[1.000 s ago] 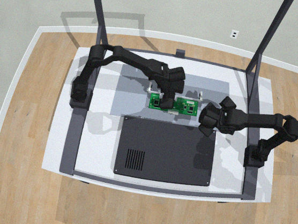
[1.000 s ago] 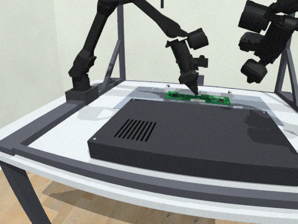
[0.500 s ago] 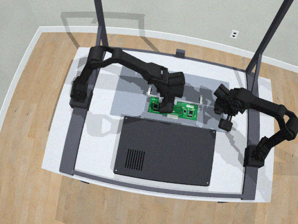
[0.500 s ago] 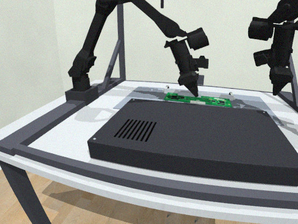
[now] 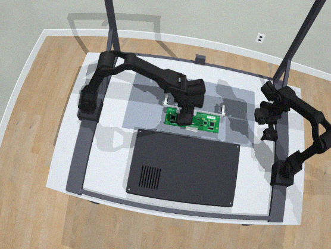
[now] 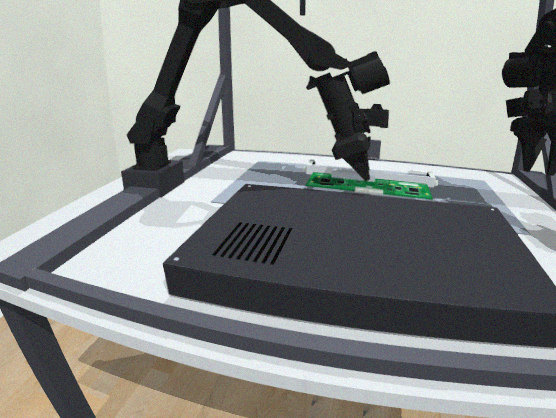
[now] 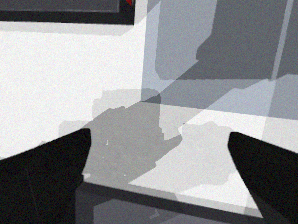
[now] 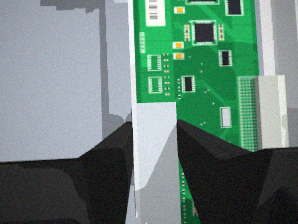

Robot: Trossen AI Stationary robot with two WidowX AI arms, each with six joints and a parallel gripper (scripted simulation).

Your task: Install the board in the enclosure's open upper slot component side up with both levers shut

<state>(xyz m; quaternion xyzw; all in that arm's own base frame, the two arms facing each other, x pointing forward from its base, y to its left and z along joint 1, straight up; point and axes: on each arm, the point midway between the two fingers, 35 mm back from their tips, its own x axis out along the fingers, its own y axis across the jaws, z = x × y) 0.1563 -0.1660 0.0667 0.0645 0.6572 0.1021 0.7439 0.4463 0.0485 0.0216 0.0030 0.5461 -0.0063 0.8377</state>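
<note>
Right now my right hand is 30 mm above the green board, 20 mm to the right of it and 10 mm past it. Also, from my right hand: black enclosure: 220 mm ahead, 60 mm to the left, 40 mm below; grey mat: 80 mm below, 50 mm behind, 10 mm to the left.
</note>
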